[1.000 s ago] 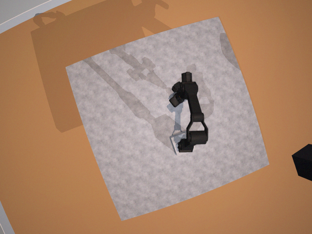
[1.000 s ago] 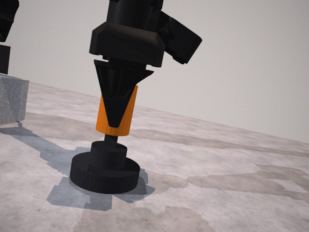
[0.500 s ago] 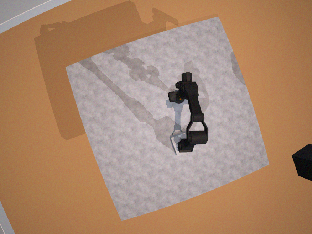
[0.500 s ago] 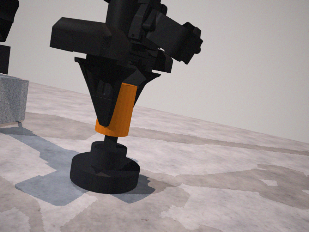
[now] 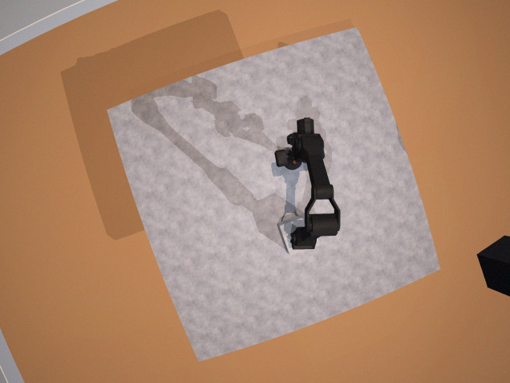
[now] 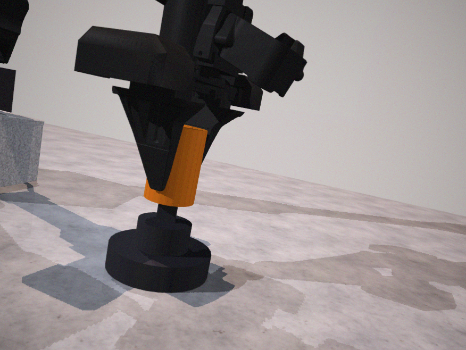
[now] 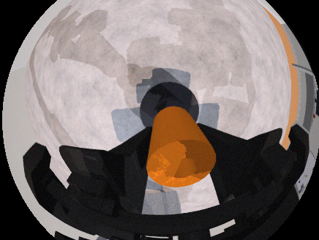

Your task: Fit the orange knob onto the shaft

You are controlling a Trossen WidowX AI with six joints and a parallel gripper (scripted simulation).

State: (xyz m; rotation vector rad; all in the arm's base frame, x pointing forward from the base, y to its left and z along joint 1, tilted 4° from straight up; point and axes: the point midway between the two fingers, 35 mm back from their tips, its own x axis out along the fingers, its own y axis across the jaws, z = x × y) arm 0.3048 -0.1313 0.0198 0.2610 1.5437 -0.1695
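The orange knob lies 20 mm above my gripper tip. From my gripper tip the other things lie so: round pedestal: 40 mm below.
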